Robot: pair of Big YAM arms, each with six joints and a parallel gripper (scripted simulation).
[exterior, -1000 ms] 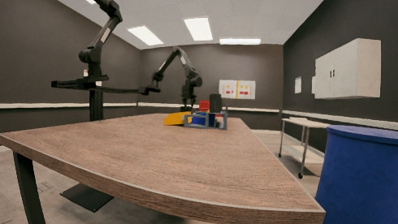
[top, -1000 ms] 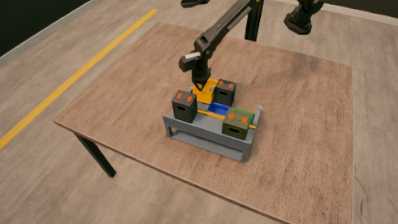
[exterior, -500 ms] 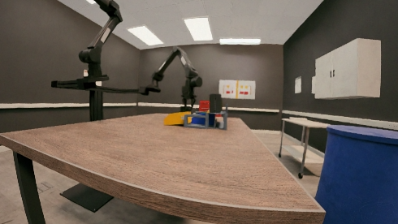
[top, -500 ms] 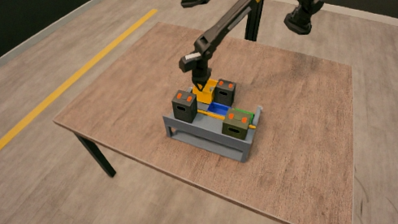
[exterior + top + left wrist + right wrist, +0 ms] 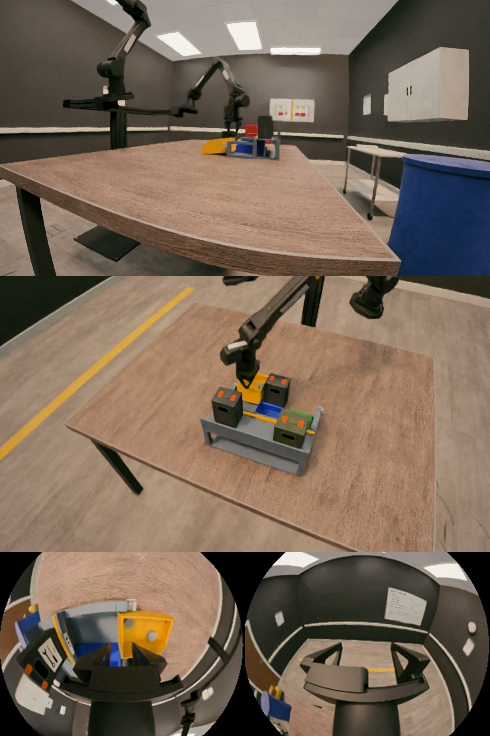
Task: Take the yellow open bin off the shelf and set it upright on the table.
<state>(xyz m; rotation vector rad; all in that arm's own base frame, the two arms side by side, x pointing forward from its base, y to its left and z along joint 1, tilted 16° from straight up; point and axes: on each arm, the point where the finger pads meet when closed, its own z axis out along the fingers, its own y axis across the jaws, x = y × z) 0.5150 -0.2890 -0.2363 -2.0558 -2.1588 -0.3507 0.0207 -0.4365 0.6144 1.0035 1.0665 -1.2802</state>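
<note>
Now: the yellow open bin 8 cm behind my left hand, 1 cm to the right of it and 7 cm below it. From my left hand the other things lie so: grey shelf: 10 cm ahead, 12 cm to the left, 5 cm below; dark lidded bin: 6 cm behind, 10 cm to the left, 5 cm below.
</note>
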